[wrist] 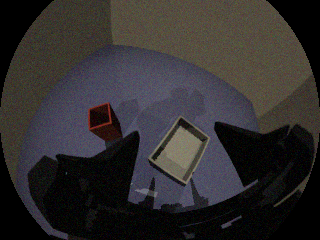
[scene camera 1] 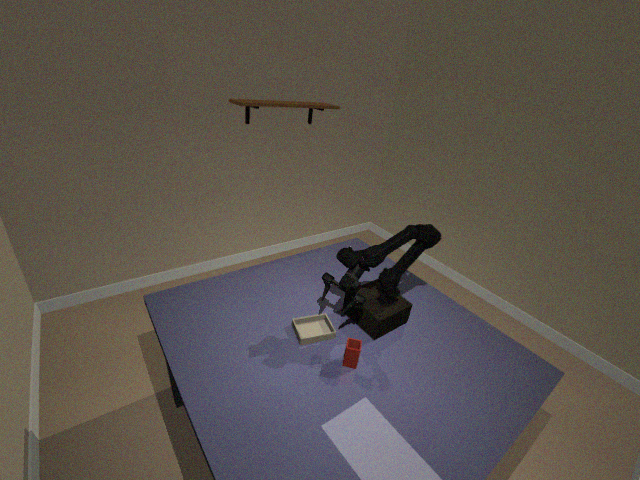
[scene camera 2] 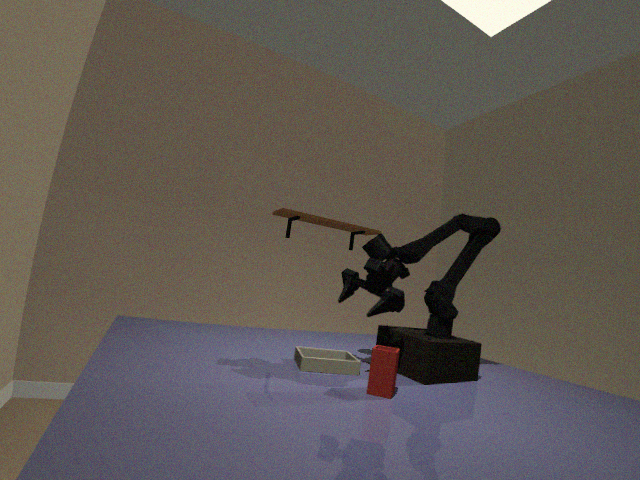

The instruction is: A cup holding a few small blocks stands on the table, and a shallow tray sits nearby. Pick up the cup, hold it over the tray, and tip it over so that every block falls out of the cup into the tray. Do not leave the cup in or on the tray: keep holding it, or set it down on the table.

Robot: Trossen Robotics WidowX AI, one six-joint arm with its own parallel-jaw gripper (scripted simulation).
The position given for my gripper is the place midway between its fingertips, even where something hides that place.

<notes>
My gripper (scene camera 2: 352, 308) is open and holds nothing. Further things: a tall red cup (scene camera 2: 384, 362).
My gripper is seen too in the wrist view (wrist: 178, 130) and in scene camera 1 (scene camera 1: 331, 307).
</notes>
